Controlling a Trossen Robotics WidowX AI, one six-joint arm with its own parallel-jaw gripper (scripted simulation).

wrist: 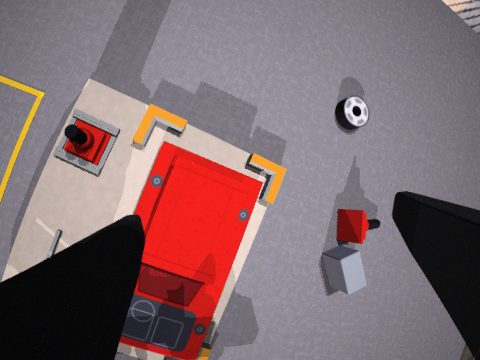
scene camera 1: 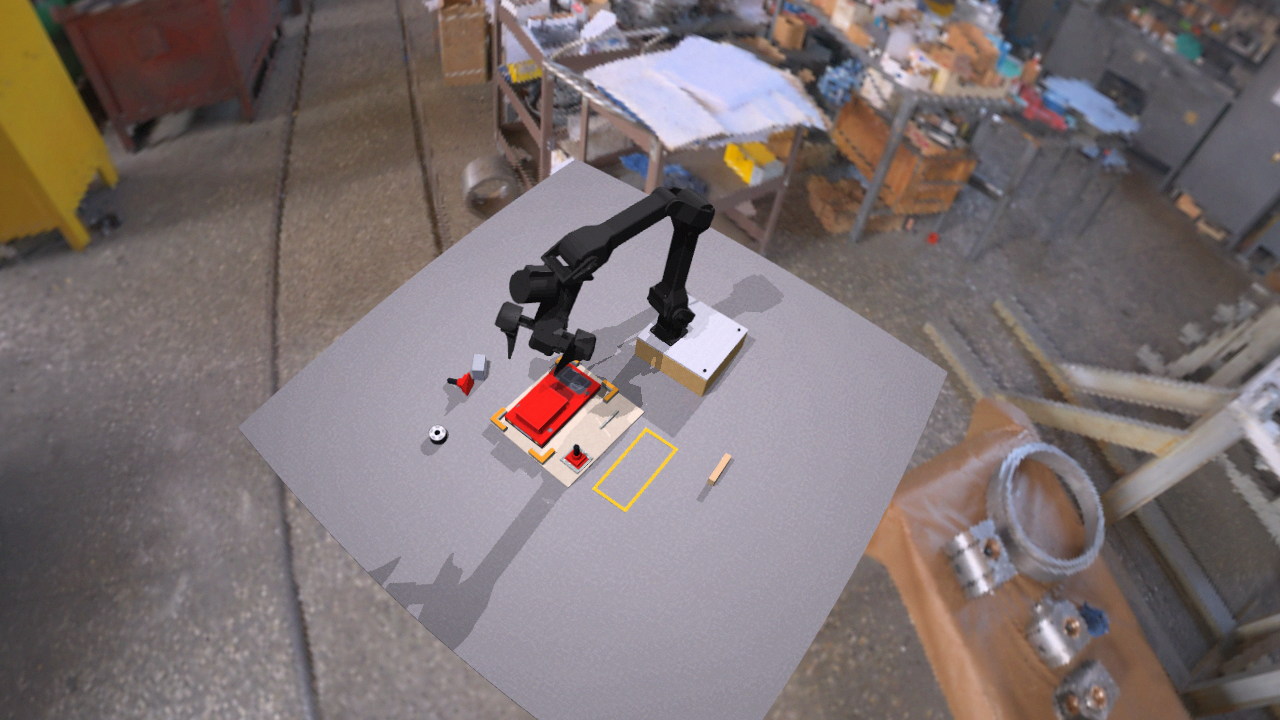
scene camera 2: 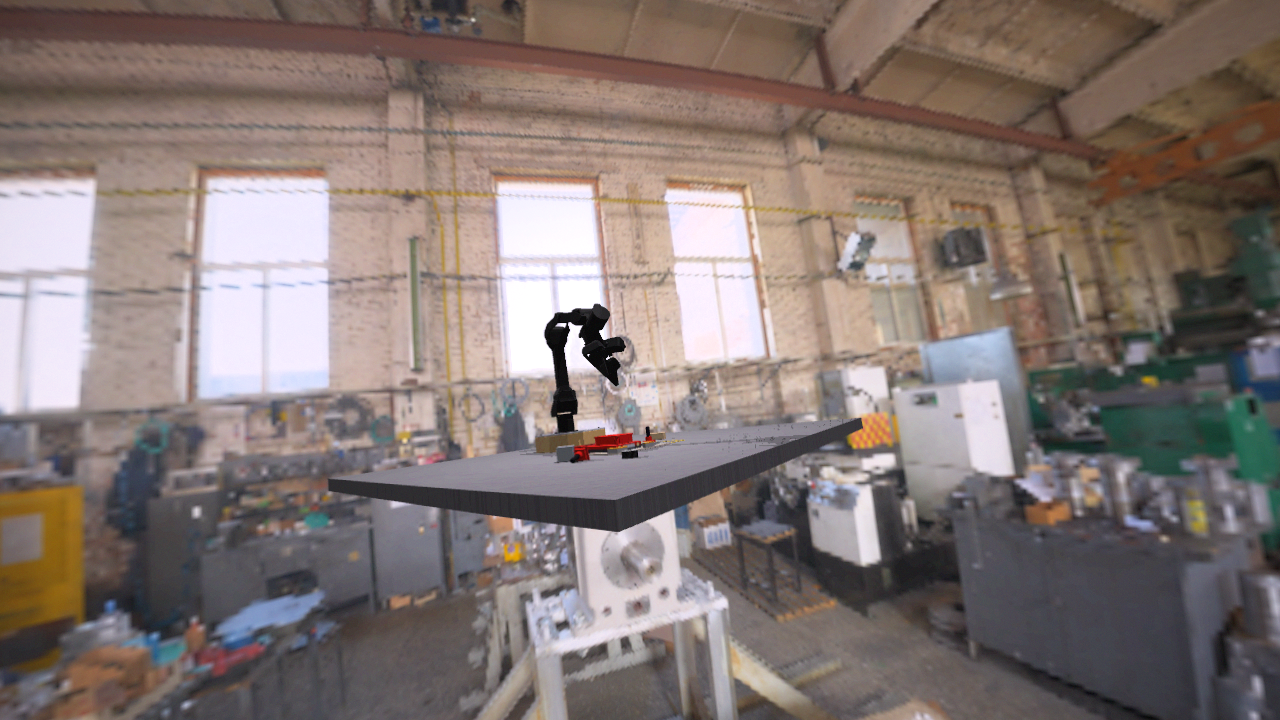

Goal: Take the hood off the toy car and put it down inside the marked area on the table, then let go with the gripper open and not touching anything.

Labels:
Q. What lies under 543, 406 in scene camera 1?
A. A red hood.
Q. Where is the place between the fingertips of the gripper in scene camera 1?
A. At 531, 366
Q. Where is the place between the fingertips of the gripper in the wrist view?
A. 272, 216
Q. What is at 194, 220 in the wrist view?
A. A red hood.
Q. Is the gripper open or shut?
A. Open.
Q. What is the gripper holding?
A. Nothing.

